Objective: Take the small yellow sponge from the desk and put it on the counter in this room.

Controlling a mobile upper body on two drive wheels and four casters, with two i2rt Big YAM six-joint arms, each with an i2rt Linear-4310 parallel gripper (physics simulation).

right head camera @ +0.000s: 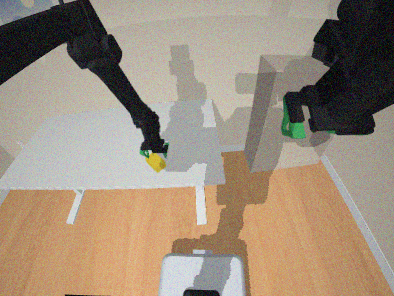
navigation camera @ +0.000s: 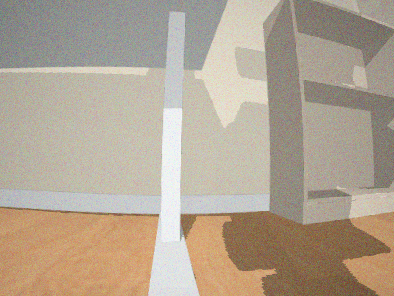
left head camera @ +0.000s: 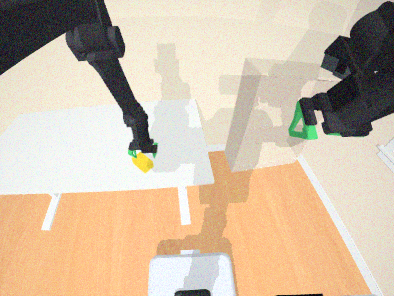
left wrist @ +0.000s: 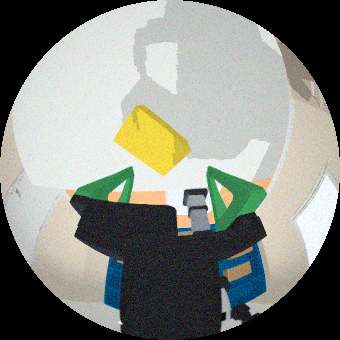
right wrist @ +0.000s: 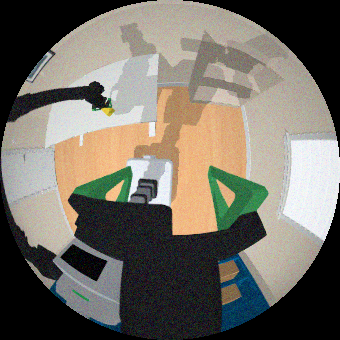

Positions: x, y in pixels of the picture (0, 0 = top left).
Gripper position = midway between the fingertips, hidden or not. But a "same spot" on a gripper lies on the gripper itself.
my right gripper: right head camera; left head camera 308, 132; right wrist; not seen in the navigation camera view (out of frame); not seen in the left wrist view (out of frame)
same spot on my right gripper: (right head camera: 292, 101) = (right wrist: 78, 211)
